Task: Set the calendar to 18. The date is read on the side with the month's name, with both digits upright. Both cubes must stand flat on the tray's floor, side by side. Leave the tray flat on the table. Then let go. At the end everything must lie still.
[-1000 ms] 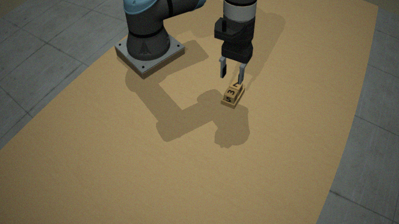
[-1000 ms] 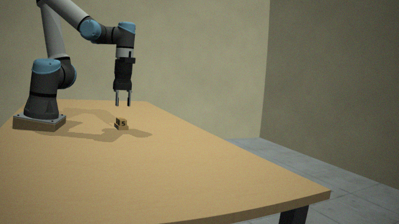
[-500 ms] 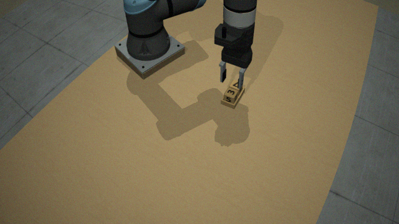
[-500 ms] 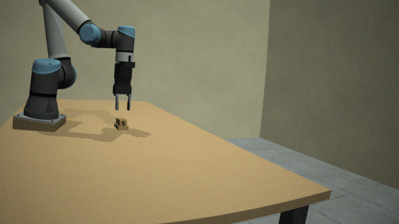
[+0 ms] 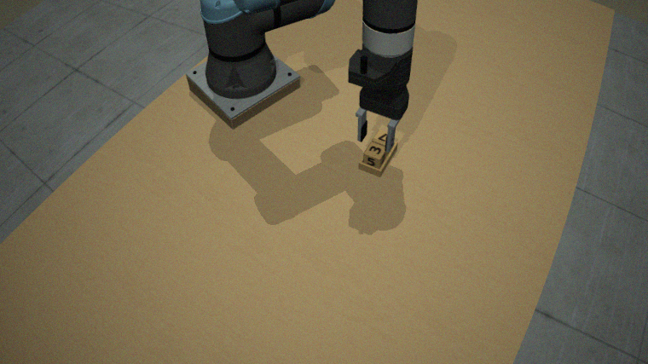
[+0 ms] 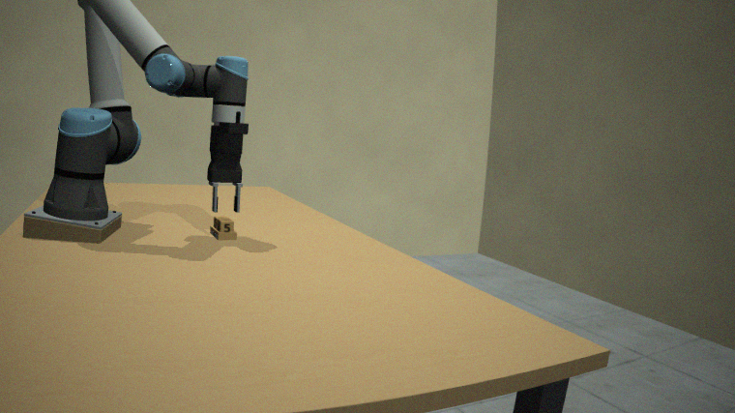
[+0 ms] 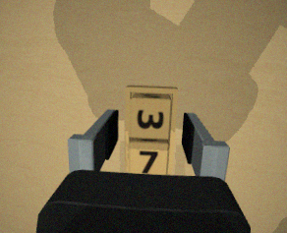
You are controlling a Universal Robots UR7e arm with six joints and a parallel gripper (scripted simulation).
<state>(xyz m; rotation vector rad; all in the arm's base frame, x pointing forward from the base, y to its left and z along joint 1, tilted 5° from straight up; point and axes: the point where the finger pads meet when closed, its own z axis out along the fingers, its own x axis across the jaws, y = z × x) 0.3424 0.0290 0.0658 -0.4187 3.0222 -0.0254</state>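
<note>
Right now the wooden tray is 70 mm below my hand, 20 mm to the left of it and 10 mm behind it.
</note>
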